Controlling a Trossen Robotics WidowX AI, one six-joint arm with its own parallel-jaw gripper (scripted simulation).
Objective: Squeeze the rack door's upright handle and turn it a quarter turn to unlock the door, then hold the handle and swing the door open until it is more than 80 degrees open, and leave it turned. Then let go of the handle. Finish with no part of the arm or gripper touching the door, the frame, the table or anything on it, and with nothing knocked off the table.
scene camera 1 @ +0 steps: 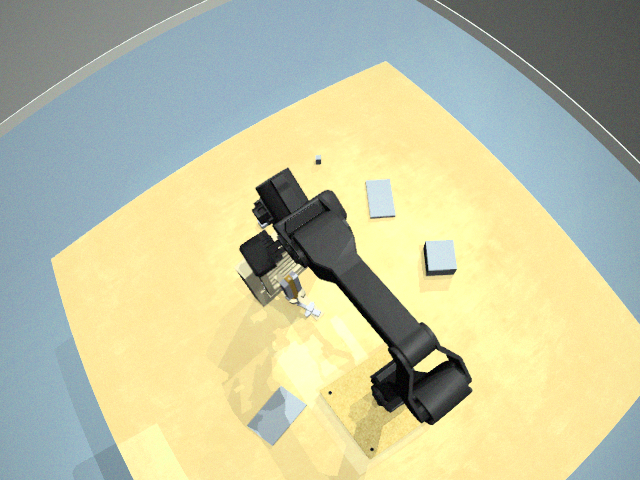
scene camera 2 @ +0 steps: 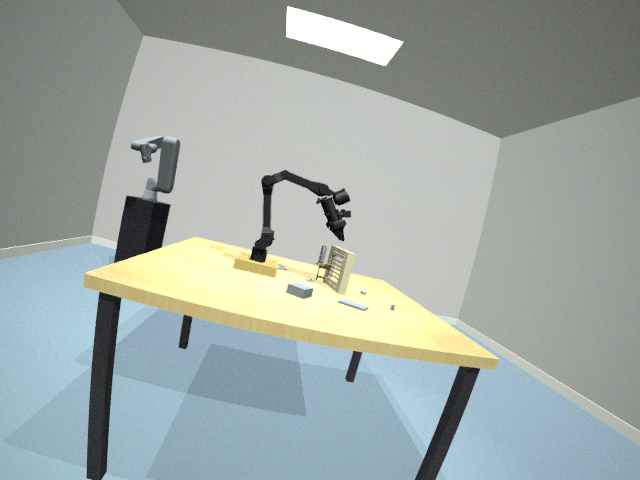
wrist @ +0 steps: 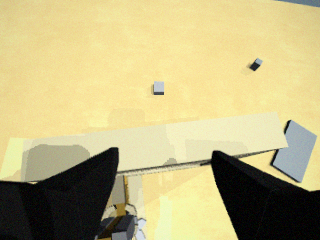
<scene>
same spot on beige rack: (scene camera 1: 253, 282) = (scene camera 2: 330, 253)
</scene>
